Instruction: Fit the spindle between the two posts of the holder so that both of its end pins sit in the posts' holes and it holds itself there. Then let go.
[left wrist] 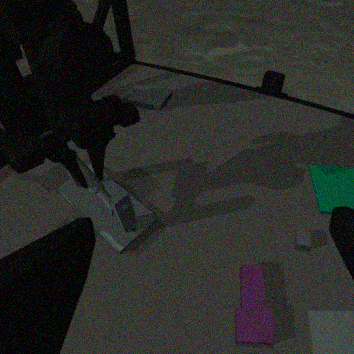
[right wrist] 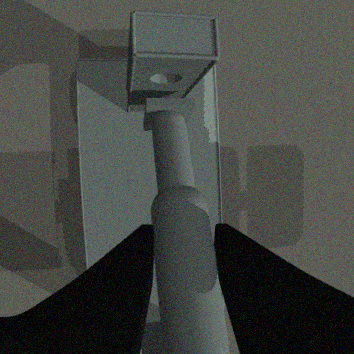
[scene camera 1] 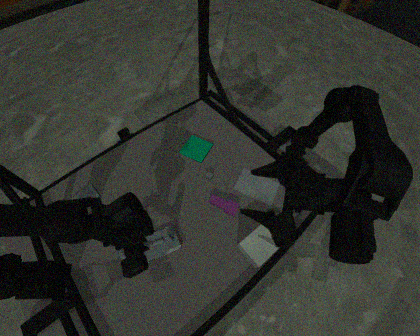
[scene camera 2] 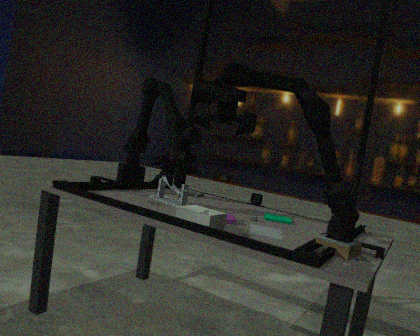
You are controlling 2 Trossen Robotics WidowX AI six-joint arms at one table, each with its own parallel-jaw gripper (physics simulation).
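Seen in the pictures: left gripper, between the fingertips: [left wrist: 213, 224] [scene camera 1: 246, 190] [scene camera 2: 222, 132]; right gripper, between the fingertips: [left wrist: 92, 183] [right wrist: 183, 234] [scene camera 1: 146, 245] [scene camera 2: 173, 186]; left arm's base, origin of its link: [scene camera 2: 339, 238]; right arm's base, origin of its link: [left wrist: 13, 88] [scene camera 1: 32, 279] [scene camera 2: 132, 165].
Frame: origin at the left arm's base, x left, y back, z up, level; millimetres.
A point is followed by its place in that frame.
The grey holder [scene camera 1: 170, 244] @(x 73, y -589, z -31 mm) [scene camera 2: 184, 195] [left wrist: 102, 220] @(x 77, y -623, z -31 mm) [right wrist: 115, 175] @(x 33, y -625, z -31 mm) stands on the table, with two upright posts on a flat base. My right gripper [left wrist: 92, 183] @(x 57, y -648, z 26 mm) [right wrist: 183, 234] @(x 57, y -648, z 26 mm) is shut on the grey spindle [scene camera 2: 172, 186] @(x 65, y -643, z 27 mm) [right wrist: 172, 155] @(x 56, y -619, z 20 mm) over the base. The spindle slants between the posts in scene camera 2. In the right wrist view its far end shows below the hole of the far post [right wrist: 172, 35] @(x 55, y -584, z 46 mm), not in it. Its near end is hidden. My left gripper [scene camera 1: 247, 191] @(x 117, y -396, z 253 mm) [left wrist: 213, 224] @(x 117, y -396, z 253 mm) is open and empty, high above the table.
A purple block [scene camera 1: 225, 204] @(x 43, y -367, z -24 mm) [scene camera 2: 230, 218] @(x 61, y -350, z -24 mm) [left wrist: 255, 312] @(x 49, y -361, z -24 mm), a green tile [scene camera 1: 196, 148] @(x -221, y -340, z -30 mm) [scene camera 2: 278, 218] @(x -207, y -325, z -30 mm) [left wrist: 335, 190] @(x -209, y -348, z -30 mm) and a small grey cube [scene camera 1: 209, 175] @(x -83, y -358, z -25 mm) [left wrist: 303, 239] @(x -83, y -356, z -25 mm) lie right of the holder. A pale slab [scene camera 1: 256, 187] @(x 41, y -229, z -34 mm) and a white box [scene camera 1: 258, 246] @(x 218, y -363, z 10 mm) [scene camera 2: 200, 215] @(x 256, y -310, z 3 mm) are near the left gripper.
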